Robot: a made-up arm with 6 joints. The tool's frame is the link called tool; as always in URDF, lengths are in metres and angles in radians. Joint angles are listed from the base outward.
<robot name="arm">
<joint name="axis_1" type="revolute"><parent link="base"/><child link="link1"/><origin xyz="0.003 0.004 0.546"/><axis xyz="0 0 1"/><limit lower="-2.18" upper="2.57"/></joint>
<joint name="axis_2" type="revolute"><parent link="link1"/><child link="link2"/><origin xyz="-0.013 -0.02 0.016" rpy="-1.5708 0 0"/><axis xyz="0 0 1"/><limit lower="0.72" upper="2.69"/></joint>
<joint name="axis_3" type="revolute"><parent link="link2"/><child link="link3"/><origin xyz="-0.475 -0.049 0.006"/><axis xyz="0 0 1"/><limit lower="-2.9" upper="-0.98"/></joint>
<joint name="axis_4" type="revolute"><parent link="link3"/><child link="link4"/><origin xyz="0.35 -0.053 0.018" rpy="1.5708 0 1.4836"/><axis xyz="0 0 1"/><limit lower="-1.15" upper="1.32"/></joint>
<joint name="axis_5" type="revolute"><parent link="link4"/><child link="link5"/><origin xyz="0.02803 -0.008 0.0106" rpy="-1.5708 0 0"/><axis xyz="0 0 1"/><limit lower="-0.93" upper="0.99"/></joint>
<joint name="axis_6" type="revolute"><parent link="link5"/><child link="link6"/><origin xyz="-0.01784 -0.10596 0.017" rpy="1.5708 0 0"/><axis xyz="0 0 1"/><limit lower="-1.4" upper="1.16"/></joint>
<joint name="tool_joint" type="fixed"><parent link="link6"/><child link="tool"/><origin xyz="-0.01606 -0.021 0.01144" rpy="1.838 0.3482 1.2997"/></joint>
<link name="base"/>
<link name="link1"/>
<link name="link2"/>
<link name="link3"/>
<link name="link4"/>
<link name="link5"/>
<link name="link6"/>
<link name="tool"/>
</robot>
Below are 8 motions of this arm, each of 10 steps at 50 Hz.
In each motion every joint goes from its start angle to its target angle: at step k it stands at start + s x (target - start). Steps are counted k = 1, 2, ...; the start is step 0. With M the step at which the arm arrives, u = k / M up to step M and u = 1 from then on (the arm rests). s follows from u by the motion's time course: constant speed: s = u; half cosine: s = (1 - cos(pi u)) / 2; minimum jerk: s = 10 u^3 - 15 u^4 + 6 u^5.
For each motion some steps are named. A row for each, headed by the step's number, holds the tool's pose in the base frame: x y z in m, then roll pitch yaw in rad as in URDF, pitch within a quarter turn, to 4 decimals.
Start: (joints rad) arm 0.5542 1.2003 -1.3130 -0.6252 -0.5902 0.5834
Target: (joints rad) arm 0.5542 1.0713 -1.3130 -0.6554 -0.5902 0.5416
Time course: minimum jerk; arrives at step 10
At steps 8, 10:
8: 0.1681 0.1337 1.2181 2.7122 0.6956 2.4348
10: 0.1638 0.1312 1.2198 2.7031 0.7011 2.4267

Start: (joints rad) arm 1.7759 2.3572 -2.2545 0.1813 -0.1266 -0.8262
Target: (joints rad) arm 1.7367 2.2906 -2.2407 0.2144 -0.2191 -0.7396
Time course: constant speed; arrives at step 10
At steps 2, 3, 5, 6, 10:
2: -0.1631 0.8149 0.9209 -2.6630 0.8796 -2.5894
3: -0.1588 0.8128 0.9268 -2.6907 0.8733 -2.6151
5: -0.1504 0.8084 0.9384 -2.7450 0.8598 -2.6650
6: -0.1461 0.8061 0.9442 -2.7715 0.8524 -2.6891
10: -0.1293 0.7963 0.9669 -2.8730 0.8201 -2.7798

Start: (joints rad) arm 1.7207 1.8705 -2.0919 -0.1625 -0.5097 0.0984
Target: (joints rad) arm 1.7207 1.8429 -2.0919 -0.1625 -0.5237 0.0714
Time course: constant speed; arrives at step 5
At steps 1, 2, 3, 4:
1: -0.0829 0.5726 1.2187 2.6519 0.5262 -2.9180
2: -0.0825 0.5687 1.2221 2.6422 0.5306 -2.9265
3: -0.0820 0.5646 1.2256 2.6323 0.5349 -2.9350
4: -0.0815 0.5606 1.2290 2.6224 0.5390 -2.9437

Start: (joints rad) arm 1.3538 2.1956 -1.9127 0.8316 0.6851 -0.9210
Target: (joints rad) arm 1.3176 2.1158 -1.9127 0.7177 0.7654 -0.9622
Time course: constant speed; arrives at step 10
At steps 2, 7, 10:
2: 0.1147 0.7681 0.8185 -2.2522 -0.0848 -2.3919
7: 0.1241 0.7531 0.8436 -2.2085 -0.0317 -2.3636
10: 0.1297 0.7436 0.8582 -2.1801 -0.0011 -2.3472

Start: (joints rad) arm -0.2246 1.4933 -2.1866 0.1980 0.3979 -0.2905
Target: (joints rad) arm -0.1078 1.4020 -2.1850 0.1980 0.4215 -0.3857
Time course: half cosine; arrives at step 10
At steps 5, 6, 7, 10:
5: 0.3194 -0.0429 1.3867 3.1167 0.5495 1.6553
6: 0.3090 -0.0351 1.3911 3.1076 0.5657 1.6629
7: 0.2994 -0.0284 1.3950 3.0991 0.5803 1.6694
10: 0.2848 -0.0191 1.4004 3.0860 0.6015 1.6783

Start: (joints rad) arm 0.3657 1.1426 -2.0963 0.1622 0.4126 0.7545
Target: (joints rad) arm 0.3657 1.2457 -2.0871 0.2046 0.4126 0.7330
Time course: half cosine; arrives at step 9
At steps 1, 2, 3, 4, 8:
1: 0.1103 0.0418 1.4054 2.6013 -0.2213 2.6554
2: 0.1176 0.0448 1.4040 2.6084 -0.2280 2.6559
3: 0.1286 0.0494 1.4018 2.6194 -0.2381 2.6565
4: 0.1422 0.0550 1.3988 2.6329 -0.2507 2.6572
8: 0.1879 0.0740 1.3867 2.6786 -0.2939 2.6579

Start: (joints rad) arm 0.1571 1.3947 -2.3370 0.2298 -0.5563 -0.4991
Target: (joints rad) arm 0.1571 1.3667 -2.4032 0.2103 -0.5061 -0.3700
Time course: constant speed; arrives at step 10
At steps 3, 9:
3: 0.0928 0.0043 1.4672 1.8833 0.2407 1.2034
9: 0.0652 -0.0003 1.4753 1.8445 0.2358 1.2639

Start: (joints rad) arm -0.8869 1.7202 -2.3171 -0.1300 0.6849 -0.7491
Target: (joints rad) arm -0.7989 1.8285 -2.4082 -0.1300 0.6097 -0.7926
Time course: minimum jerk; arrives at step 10
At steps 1, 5, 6, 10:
1: 0.3251 -0.3910 1.2937 -2.2644 1.0120 1.2938
5: 0.3594 -0.3947 1.2875 -2.2799 1.0470 1.3271
6: 0.3723 -0.3954 1.2849 -2.2862 1.0600 1.3389
10: 0.3948 -0.3957 1.2799 -2.2977 1.0826 1.3584

